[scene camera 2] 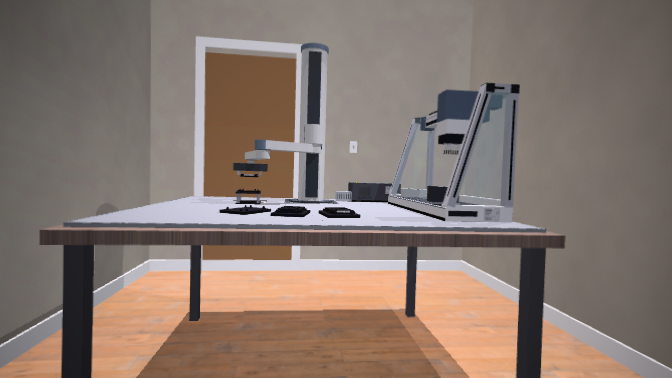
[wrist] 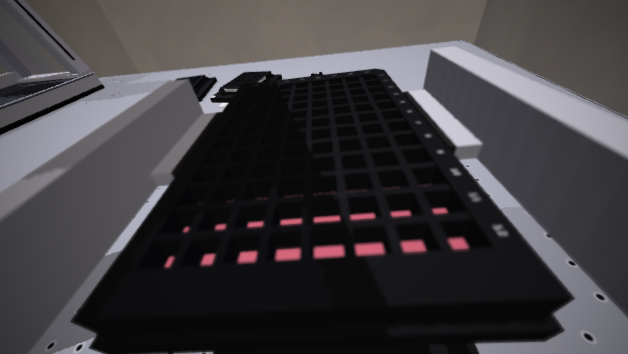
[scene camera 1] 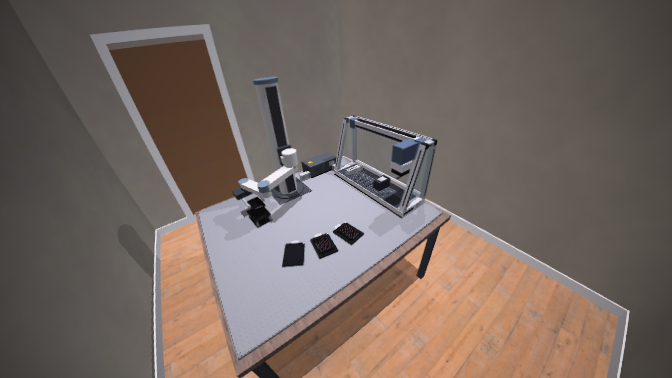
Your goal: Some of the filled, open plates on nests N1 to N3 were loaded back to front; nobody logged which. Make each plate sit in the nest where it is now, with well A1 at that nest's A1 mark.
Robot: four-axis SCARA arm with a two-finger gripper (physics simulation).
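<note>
My gripper [scene camera 1: 255, 202] [scene camera 2: 249, 174] [wrist: 308, 89] is shut on a black well plate [scene camera 1: 257, 204] [scene camera 2: 249, 175] [wrist: 325, 287] by its long sides. The plate is level, with pink in its near wells; blurred row-end numbers run down its right edge, 12 seemingly at the near end. It hangs above a raised black stand [scene camera 1: 259, 217] [scene camera 2: 248, 192], with a gap between. The left front nest [scene camera 1: 293, 254] [scene camera 2: 245, 210] is without a plate. Filled plates sit in the middle nest [scene camera 1: 324, 244] [scene camera 2: 290, 211] and the right nest [scene camera 1: 349, 232] [scene camera 2: 339, 212]. Their A1 marks are too small to read.
A framed liquid handler [scene camera 1: 371, 196] [scene camera 2: 477, 212] stands on the table's right side. A dark grey box [scene camera 1: 319, 165] [scene camera 2: 369, 192] stands at the back beside the arm's column [scene camera 1: 270, 115] [scene camera 2: 314, 90]. The table's front edge [scene camera 1: 345, 295] [scene camera 2: 300, 237] lies beyond the nests.
</note>
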